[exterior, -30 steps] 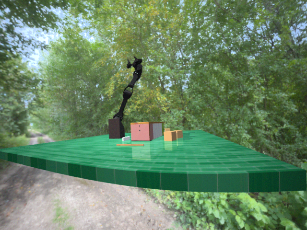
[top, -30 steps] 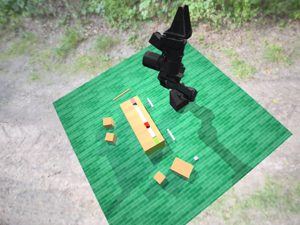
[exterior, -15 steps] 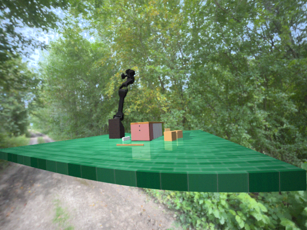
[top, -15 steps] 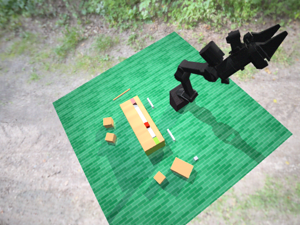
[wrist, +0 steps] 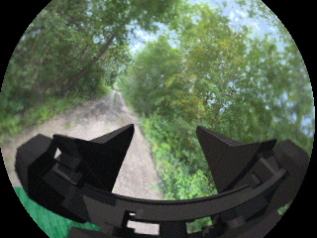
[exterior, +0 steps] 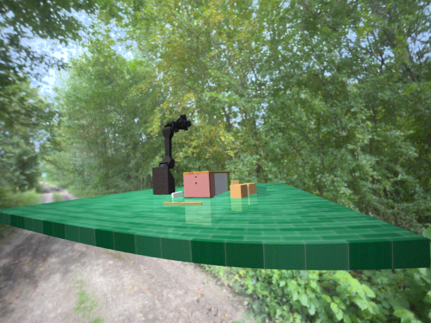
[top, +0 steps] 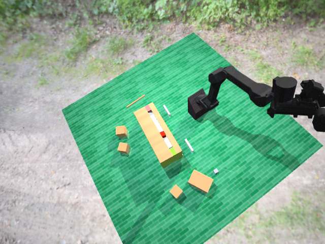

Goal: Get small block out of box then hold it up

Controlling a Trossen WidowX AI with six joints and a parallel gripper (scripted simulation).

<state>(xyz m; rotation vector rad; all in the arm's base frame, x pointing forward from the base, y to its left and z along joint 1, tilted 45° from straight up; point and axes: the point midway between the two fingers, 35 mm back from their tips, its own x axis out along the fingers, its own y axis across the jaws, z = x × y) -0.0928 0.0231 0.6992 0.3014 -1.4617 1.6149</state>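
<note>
The red block lies 37 cm ahead of my gripper tip, 55 cm to the right of it and 55 cm below it. From my gripper tip the other things lie so: flat tan block 39 cm ahead, 19 cm to the right, 61 cm below; then thin wooden stick 32 cm ahead, 92 cm to the right, 63 cm below; then tiny grey piece 28 cm ahead, 18 cm to the right, 63 cm below.
</note>
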